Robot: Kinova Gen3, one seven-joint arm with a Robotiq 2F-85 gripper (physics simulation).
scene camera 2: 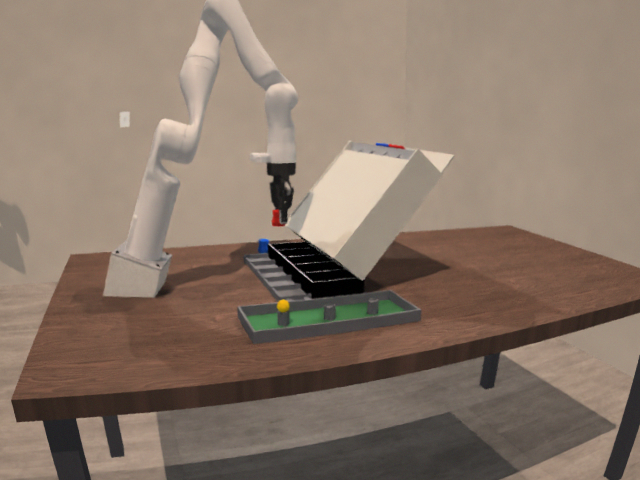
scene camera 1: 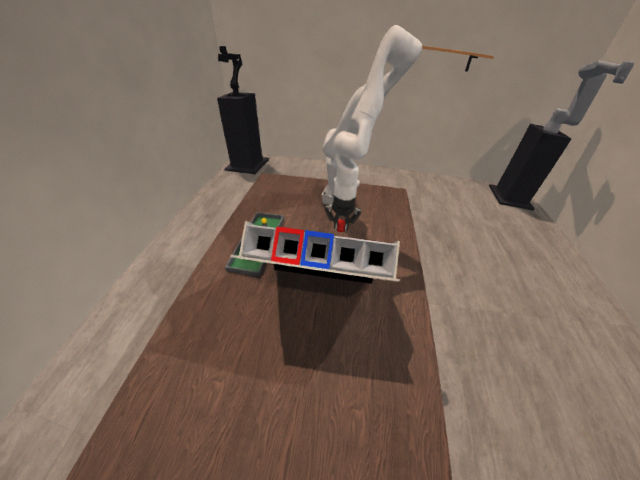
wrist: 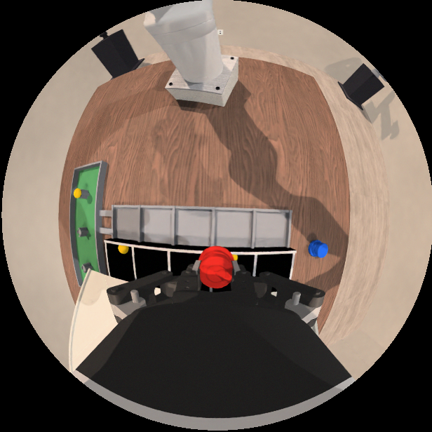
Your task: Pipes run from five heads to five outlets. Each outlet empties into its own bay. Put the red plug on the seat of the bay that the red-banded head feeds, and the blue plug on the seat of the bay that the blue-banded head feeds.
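Where they show: gripper, fingertip midpoint: (scene camera 2: 281, 222) (scene camera 1: 340, 229); arm's base, origin of the base link: (scene camera 2: 142, 253).
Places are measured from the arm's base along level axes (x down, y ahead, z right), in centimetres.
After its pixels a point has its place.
Observation:
My gripper (scene camera 1: 341, 223) @(y 36.7, x -4.7, z -7.0 cm) (scene camera 2: 282, 219) @(y 36.7, x -4.7, z -7.0 cm) (wrist: 215, 268) is shut on the red plug (scene camera 1: 341, 226) @(y 37.6, x -6.9, z -7.3 cm) (scene camera 2: 275, 218) @(y 34.9, x -6.1, z -5.8 cm) (wrist: 216, 270) and holds it upright above the table, over the near side of the black compartments in the wrist view. The blue plug (scene camera 2: 263, 245) @(y 35.8, x 6.6, z -27.9 cm) (wrist: 318, 249) stands on the table beyond the right end of the grey bay row (wrist: 233, 227). The red-banded head (scene camera 1: 289, 230) @(y 64.6, x -25.6, z 3.3 cm) is second from left in scene camera 1, with the blue-banded head (scene camera 1: 318, 234) @(y 64.2, x -25.5, z -4.1 cm) beside it. The pipes between heads and outlets are hidden in the cream housing (scene camera 2: 341, 196) @(y 51.8, x -11.9, z -2.8 cm).
Black compartments (scene camera 2: 336, 286) @(y 44.6, x 6.1, z 16.1 cm) (wrist: 150, 262) adjoin the grey bays; yellow balls (wrist: 123, 248) (wrist: 234, 257) show there. The tall housing slants up close beside the gripper. A green-floored tray (scene camera 2: 336, 331) @(y 38.2, x 8.6, z 35.5 cm) (wrist: 103, 185) holds grey pegs, one topped by a yellow ball (scene camera 1: 264, 220) @(y 29.5, x 4.0, z 28.7 cm) (scene camera 2: 283, 306) @(y 28.8, x 4.4, z 30.3 cm) (wrist: 77, 193).

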